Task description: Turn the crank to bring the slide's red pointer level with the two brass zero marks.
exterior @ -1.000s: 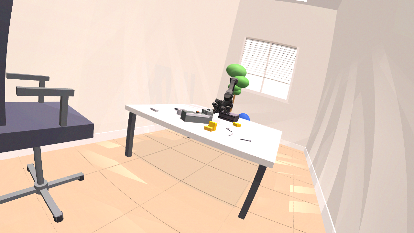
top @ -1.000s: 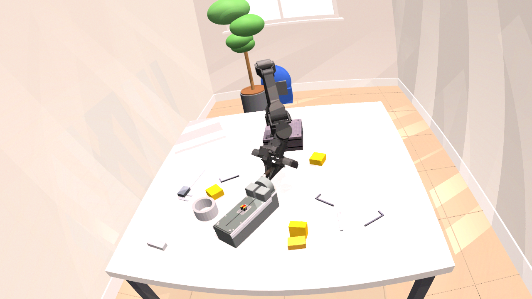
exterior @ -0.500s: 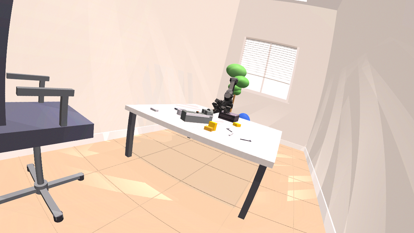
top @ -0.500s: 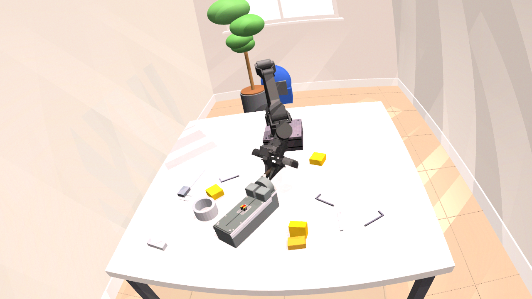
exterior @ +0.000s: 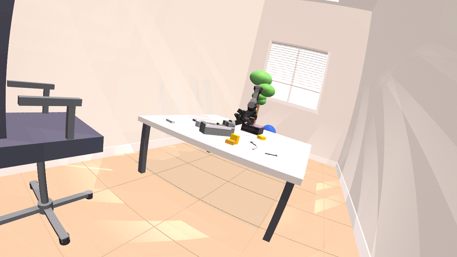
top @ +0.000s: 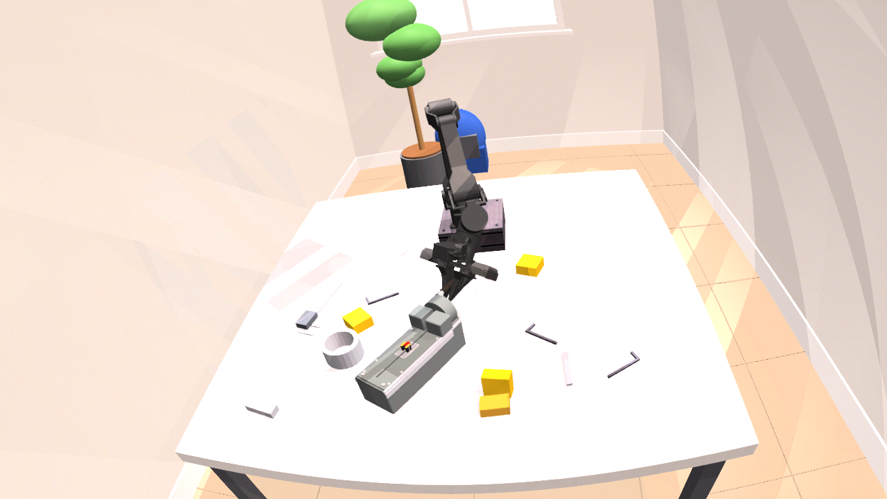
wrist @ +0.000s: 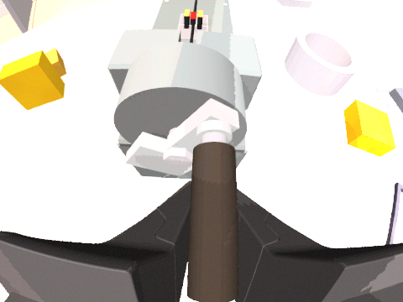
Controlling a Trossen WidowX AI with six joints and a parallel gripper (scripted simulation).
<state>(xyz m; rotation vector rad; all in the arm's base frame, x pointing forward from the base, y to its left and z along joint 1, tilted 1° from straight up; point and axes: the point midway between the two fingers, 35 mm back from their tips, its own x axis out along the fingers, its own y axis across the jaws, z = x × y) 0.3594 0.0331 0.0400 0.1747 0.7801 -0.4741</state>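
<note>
The brown crank handle is 30 mm above my gripper tip, 10 mm to the left of it and 10 mm behind it. Round my gripper tip: red pointer 150 mm ahead, 60 mm to the right.
</note>
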